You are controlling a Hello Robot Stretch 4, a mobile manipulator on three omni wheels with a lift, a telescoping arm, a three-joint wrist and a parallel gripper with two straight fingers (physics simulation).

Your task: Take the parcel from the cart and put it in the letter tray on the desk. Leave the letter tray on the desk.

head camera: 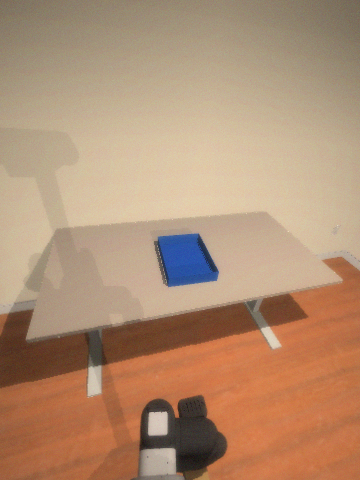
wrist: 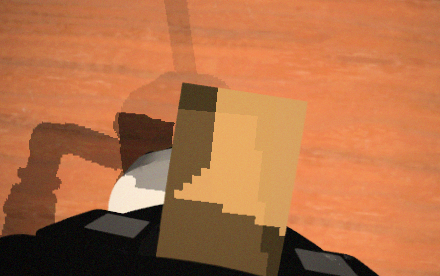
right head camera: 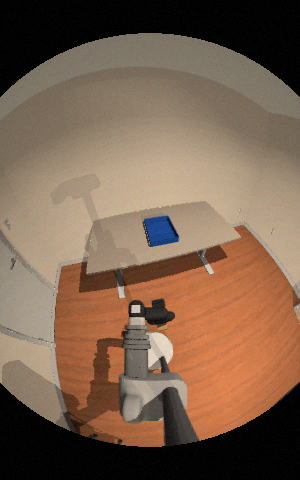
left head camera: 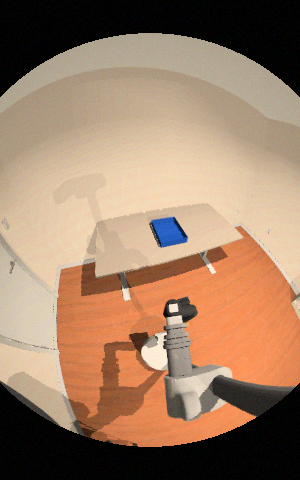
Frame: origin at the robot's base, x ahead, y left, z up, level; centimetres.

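Seen in the pictures: gripper, between the fingertips: (wrist: 222,229); robot's base, origin of its link: (right head camera: 152,349) (left head camera: 161,350).
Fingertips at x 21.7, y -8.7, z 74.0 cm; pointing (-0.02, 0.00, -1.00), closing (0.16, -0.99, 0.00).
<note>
Pixels of each thing's middle, then the offset from my fingertips to it. Level surfaces: height alone.
- tan box-shaped parcel, middle of its body: (wrist: 222,225) (head camera: 191,454) (right head camera: 159,318) dx +1.1, dy +0.2, dz +2.6 cm
- blue letter tray, middle of its body: (head camera: 185,257) (right head camera: 159,229) (left head camera: 167,230) dx +81.5, dy -4.8, dz -1.6 cm
- pale desk, height of its surface: dz -4.8 cm
- wooden floor, height of its surface: dz -76.8 cm
The tan box-shaped parcel (wrist: 235,165) (right head camera: 162,328) (head camera: 196,474) is held in my gripper (wrist: 222,229), which is shut on it. The parcel sticks out past the fingers, above the floor. In the head camera the arm's wrist is low in view, in front of the desk, and the fingers are mostly hidden. The blue letter tray (head camera: 194,279) (left head camera: 174,242) (right head camera: 164,242) lies near the middle of the pale desk (head camera: 270,260) (left head camera: 210,225) (right head camera: 205,225). It is open at the top, and no item shows in it. The cart does not show.
The desk stands close to the beige wall (head camera: 180,125) on metal legs (head camera: 95,362). A strip of wooden floor (head camera: 300,400) lies between the wrist and the desk. My white round base (left head camera: 154,351) (right head camera: 162,350) (wrist: 120,195) shows below the arm. My shadow crosses the desk's left part.
</note>
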